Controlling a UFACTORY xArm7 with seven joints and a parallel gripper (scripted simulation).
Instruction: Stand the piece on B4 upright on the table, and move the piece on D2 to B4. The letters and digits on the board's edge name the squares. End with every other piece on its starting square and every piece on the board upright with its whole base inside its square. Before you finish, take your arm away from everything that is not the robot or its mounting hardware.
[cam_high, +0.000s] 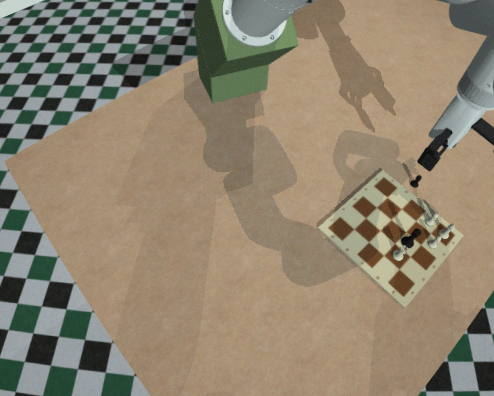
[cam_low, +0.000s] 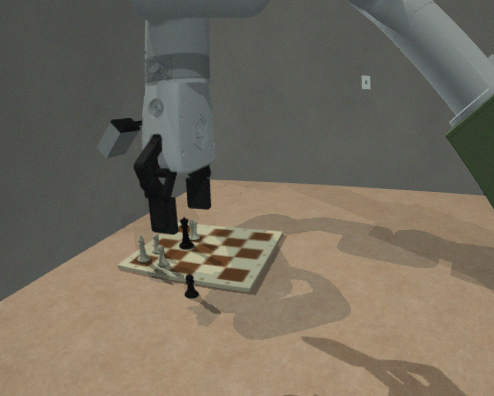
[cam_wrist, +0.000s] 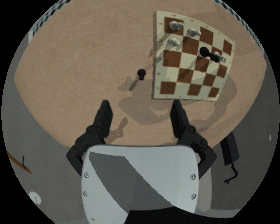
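The white rook-like piece is 18 cm to the right of my hand, 9 cm below it and 5 cm ahead of it. The rest, counted from my hand: chessboard 14 cm to the right, 11 cm below, 2 cm ahead; then black piece 15 cm to the right, 8 cm below, 5 cm ahead; then black pawn 10 cm below.
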